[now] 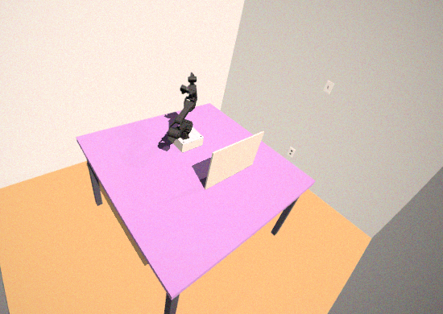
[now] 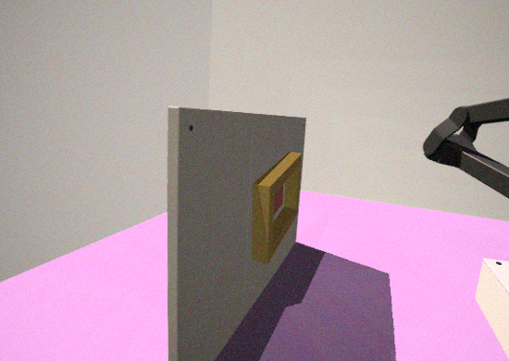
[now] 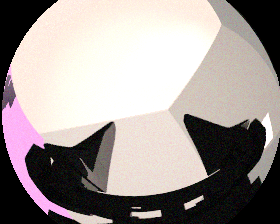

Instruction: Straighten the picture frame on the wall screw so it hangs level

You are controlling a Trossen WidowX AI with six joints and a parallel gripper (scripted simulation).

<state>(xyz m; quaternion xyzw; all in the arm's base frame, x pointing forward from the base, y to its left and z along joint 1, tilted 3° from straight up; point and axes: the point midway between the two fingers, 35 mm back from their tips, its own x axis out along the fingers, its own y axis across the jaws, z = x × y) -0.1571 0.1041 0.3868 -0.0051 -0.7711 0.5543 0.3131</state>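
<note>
My gripper tip is 59 cm short of the yellow picture frame, 32 cm above it and 1 cm to the left of it. From my gripper tip the other things lie so: upright wall panel (60 cm ahead, 34 cm below).
</note>
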